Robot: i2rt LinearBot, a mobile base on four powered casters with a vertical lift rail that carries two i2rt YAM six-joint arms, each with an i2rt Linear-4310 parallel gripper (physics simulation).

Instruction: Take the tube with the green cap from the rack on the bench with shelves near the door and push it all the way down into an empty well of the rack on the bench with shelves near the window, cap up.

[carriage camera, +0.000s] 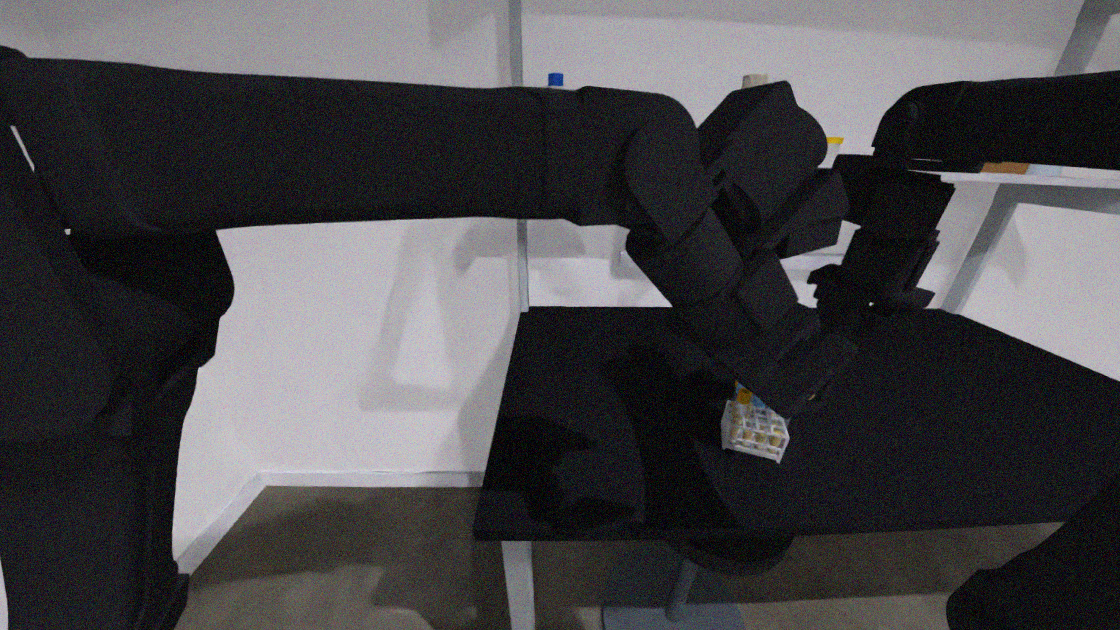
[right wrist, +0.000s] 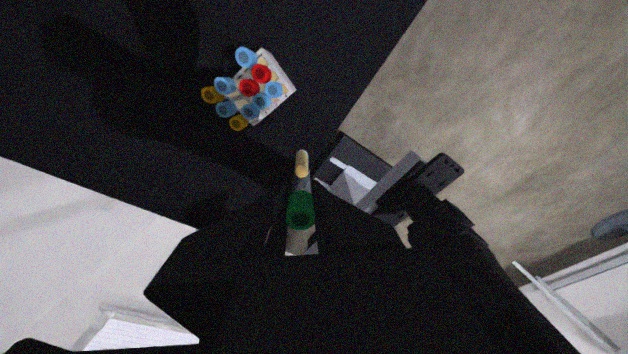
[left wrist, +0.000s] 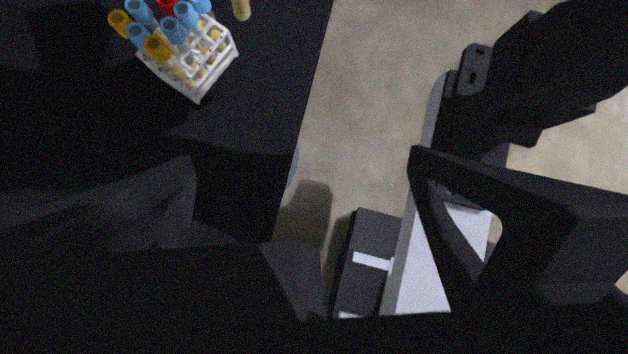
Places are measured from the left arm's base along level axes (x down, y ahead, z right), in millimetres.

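Where they show: left gripper, fingertip midpoint: [carriage camera: 771,374] [left wrist: 303,162]; right gripper, fingertip midpoint: [right wrist: 300,187]; right arm's base, link origin: [right wrist: 411,194] [left wrist: 475,126].
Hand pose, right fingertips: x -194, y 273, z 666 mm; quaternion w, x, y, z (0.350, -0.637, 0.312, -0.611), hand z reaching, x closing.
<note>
Each offset is from my right fingertips to the top centre of the thing. "spot": to the spot under its first point. Level surfaces: height alone.
The green-capped tube {dx -25, dy -3, dz -8 mm} [right wrist: 300,210] is held in my right gripper [right wrist: 300,187] [carriage camera: 849,321], which is shut on it. Its cap is toward the wrist camera and its amber end points away. An amber tube end {spot: dx +63, dy -5, dz -15 mm} [left wrist: 241,7] shows at the top of the left wrist view. The white rack {dx +186, dy +97, dz +1 mm} [carriage camera: 753,452] [left wrist: 197,95] [right wrist: 285,85] stands on the black bench {dx +244 mm} [carriage camera: 939,407] [left wrist: 260,75] with several blue-, red- and orange-capped tubes. Uncapped wells show along one side in the left wrist view. My left gripper [carriage camera: 791,403] [left wrist: 303,162] is open and hides part of the rack in the carriage view.
A shelf [carriage camera: 1033,181] at the right bears an orange item {spot: dx -226, dy +475, dz +703 mm} [carriage camera: 1004,167]. A blue cap {dx -391, dy +568, dz -357 mm} [carriage camera: 555,79] and a pale cap [carriage camera: 755,79] show behind the arms. A grey upright [carriage camera: 522,266] stands behind the bench. Floor {dx +1158 mm} [left wrist: 365,100] shows beyond the bench edge.
</note>
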